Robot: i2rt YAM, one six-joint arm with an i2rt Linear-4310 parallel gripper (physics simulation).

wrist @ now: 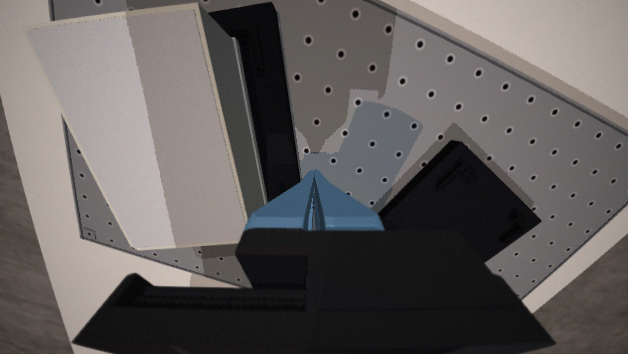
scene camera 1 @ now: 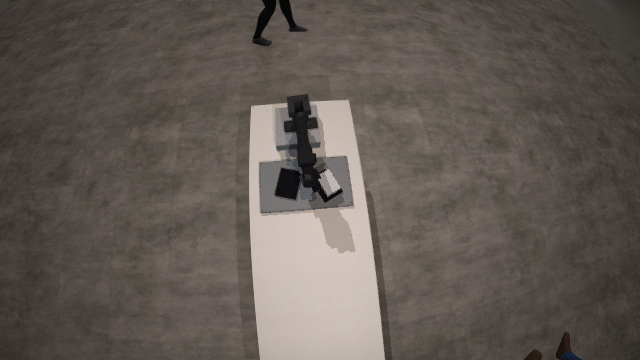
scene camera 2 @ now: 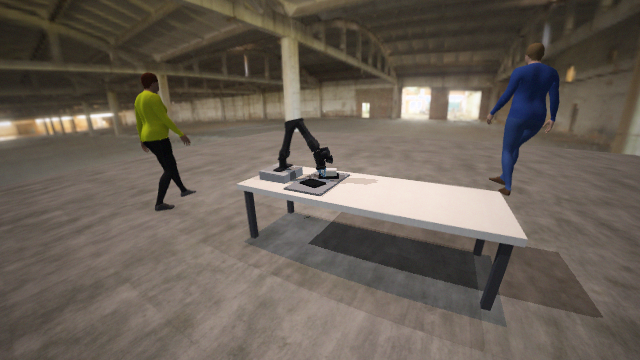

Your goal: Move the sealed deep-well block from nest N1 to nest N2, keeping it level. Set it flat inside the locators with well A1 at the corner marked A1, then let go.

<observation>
my gripper: shut, holds nothing
a deep-well block: on a dark nest
</observation>
